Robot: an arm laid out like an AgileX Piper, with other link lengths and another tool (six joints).
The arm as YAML. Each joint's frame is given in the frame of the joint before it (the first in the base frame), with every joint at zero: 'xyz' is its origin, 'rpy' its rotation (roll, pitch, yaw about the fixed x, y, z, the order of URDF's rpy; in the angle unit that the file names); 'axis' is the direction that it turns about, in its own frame. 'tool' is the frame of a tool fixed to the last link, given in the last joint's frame.
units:
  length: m
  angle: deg
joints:
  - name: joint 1
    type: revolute
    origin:
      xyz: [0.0, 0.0, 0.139]
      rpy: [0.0, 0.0, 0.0]
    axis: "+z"
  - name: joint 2
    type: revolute
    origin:
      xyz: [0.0, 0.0, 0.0]
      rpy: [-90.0, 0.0, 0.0]
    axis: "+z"
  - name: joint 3
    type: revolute
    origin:
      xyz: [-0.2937, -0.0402, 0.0]
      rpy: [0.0, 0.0, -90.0]
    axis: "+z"
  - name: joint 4
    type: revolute
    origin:
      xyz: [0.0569, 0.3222, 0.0]
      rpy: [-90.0, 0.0, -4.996]
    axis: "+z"
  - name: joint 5
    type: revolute
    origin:
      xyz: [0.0, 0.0, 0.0]
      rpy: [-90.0, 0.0, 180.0]
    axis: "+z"
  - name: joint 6
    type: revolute
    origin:
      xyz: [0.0, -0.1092, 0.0]
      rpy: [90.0, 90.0, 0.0]
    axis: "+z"
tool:
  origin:
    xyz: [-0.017, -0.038, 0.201]
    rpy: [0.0, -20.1, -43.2]
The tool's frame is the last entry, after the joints.
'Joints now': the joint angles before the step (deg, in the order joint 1, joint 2, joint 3, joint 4, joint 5, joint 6). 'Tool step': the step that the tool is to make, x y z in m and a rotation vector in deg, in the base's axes. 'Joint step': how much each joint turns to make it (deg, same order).
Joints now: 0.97 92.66 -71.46 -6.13 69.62 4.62
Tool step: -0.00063 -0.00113 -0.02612 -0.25 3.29 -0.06
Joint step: 0.00 4.21 -0.91 -0.21 0.00 0.12
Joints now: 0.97 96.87 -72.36 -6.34 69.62 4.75
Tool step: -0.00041 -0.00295 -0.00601 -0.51 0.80 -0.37
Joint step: 0.00 1.03 -0.27 -0.53 0.11 0.54
